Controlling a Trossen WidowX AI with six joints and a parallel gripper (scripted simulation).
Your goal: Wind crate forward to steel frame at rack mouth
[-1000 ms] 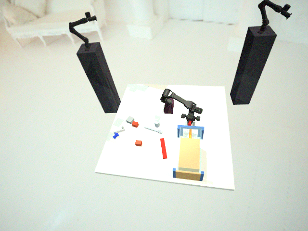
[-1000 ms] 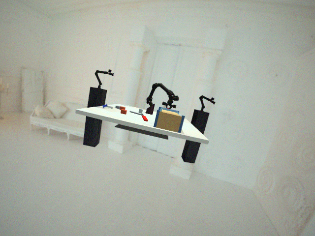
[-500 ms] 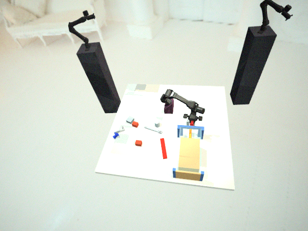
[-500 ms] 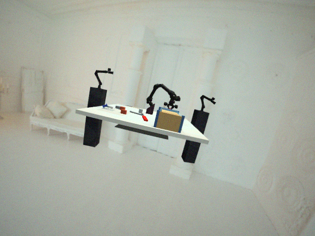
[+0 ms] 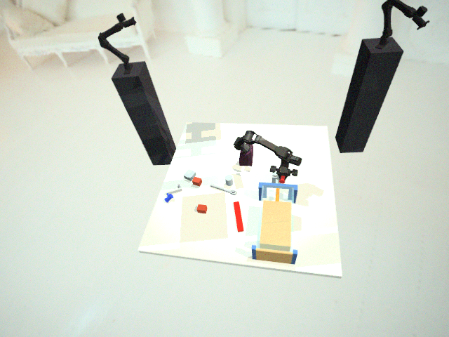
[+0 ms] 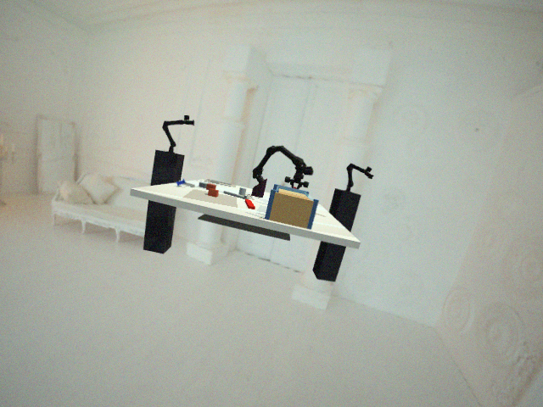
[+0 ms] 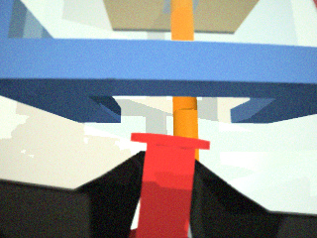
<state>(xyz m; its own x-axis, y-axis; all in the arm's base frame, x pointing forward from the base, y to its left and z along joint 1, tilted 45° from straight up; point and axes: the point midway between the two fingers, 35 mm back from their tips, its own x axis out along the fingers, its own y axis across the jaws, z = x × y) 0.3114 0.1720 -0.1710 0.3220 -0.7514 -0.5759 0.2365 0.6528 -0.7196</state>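
Now: the red-knobbed winch handle 50 mm behind my gripper tip and 30 mm below it. Round my gripper tip: red grip (10 mm behind); hand winch (130 mm behind, 20 mm to the right, 100 mm below); blue steel frame (40 mm ahead, 30 mm to the right, 30 mm below).
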